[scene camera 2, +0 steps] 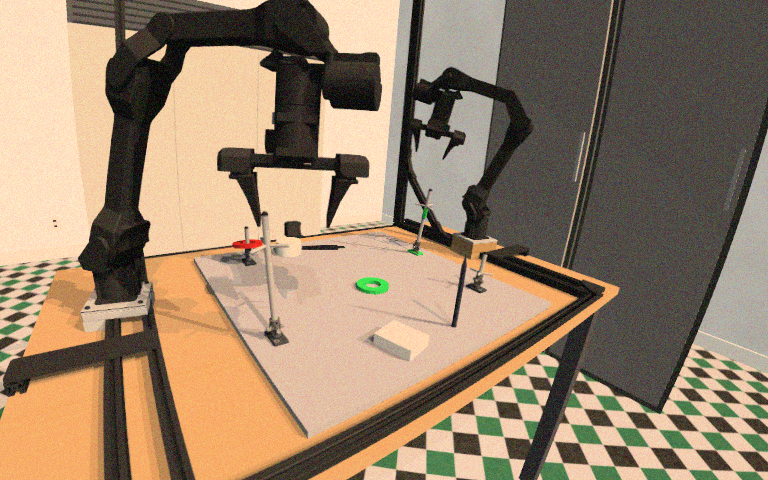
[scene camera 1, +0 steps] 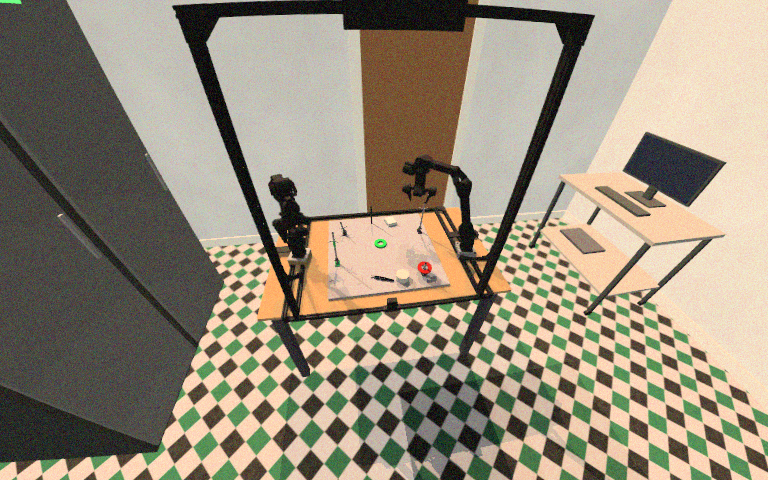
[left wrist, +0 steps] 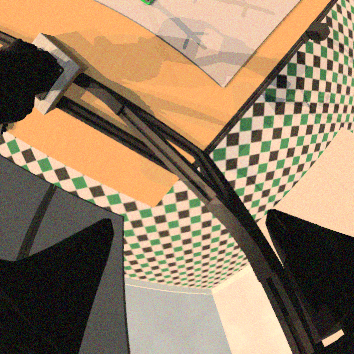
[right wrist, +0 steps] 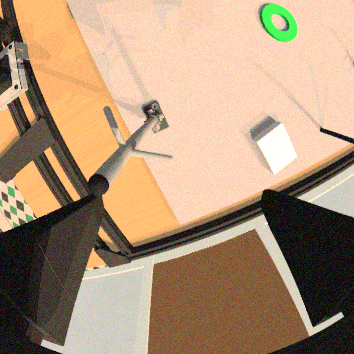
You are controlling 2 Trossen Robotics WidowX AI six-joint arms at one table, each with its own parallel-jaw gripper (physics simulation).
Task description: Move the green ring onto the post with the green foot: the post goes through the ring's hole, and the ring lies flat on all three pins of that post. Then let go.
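Where they show: left gripper, between the fingertips: (scene camera 2: 429, 155) (scene camera 1: 291, 246) (left wrist: 190, 223); right gripper, between the fingertips: (scene camera 2: 293, 226) (scene camera 1: 418, 202) (right wrist: 184, 199); left arm's base, origin of its link: (scene camera 2: 475, 236) (scene camera 1: 299, 253) (left wrist: 39, 73); right arm's base, origin of its link: (scene camera 2: 119, 294) (scene camera 1: 466, 248).
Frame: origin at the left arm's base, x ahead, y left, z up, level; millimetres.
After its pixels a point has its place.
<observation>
The green ring (scene camera 1: 376, 243) @[z -35, x 403, y 150 mm] (scene camera 2: 372, 292) @[z -39, x 441, y 189 mm] (right wrist: 266, 21) @[z -34, x 455, y 161 mm] lies flat on the grey mat, apart from every post. The post with the green foot (scene camera 1: 335, 249) @[z 51, x 206, y -7 mm] (scene camera 2: 420, 229) @[z 32, x 207, y -4 mm] stands upright near the mat's left edge in scene camera 1, with no ring on it; it has thin side pins and a green band. A bit of its green foot (left wrist: 146, 1) @[z -38, x 200, y -35 mm] shows at the top of the left wrist view. My left gripper (scene camera 2: 430, 153) @[z 228, x 76, y -189 mm] (left wrist: 190, 223) @[z 228, x 76, y -189 mm] is open and empty, high near its base. My right gripper (scene camera 1: 419, 200) @[z 149, x 636, y 321 mm] (scene camera 2: 294, 225) @[z 149, x 636, y 321 mm] (right wrist: 184, 199) @[z 149, x 636, y 321 mm] is open and empty, above the tall grey post.
A tall grey post (scene camera 2: 268, 271) @[z 78, x 668, y 298 mm] (right wrist: 117, 162) @[z 144, x 666, y 294 mm] and a short one (scene camera 1: 343, 231) @[z -19, x 197, y 229 mm] (scene camera 2: 480, 277) @[z -12, x 198, y 246 mm] stand upright. A red ring (scene camera 1: 419, 268) @[z 8, x 637, y -73 mm] (scene camera 2: 239, 245) @[z 9, x 685, y -36 mm] sits on another post. A dark rod (scene camera 2: 459, 294) @[z 24, x 358, y 359 mm], white block (scene camera 2: 396, 336) @[z -23, x 487, y 373 mm] (right wrist: 276, 152) @[z -23, x 480, y 376 mm], cream cylinder (scene camera 1: 402, 275) @[z -8, x 553, y -110 mm] and black tool (scene camera 1: 382, 278) @[z -34, x 450, y -113 mm] are around.
</observation>
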